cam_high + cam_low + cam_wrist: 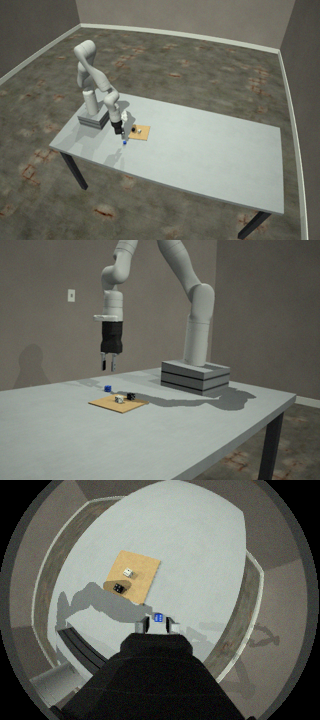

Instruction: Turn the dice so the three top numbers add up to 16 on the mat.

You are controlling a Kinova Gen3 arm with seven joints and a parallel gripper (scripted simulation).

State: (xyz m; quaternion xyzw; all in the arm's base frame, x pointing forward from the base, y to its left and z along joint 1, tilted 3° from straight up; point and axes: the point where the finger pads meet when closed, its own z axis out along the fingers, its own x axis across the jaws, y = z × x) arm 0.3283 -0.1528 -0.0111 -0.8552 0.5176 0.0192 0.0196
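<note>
Now: the blue die 9 cm below my hand. Also, from my hand: tan mat: 7 cm ahead, 13 cm to the left, 9 cm below; white die: 6 cm ahead, 13 cm to the left, 8 cm below; black die: 1 cm ahead, 14 cm to the left, 8 cm below.
</note>
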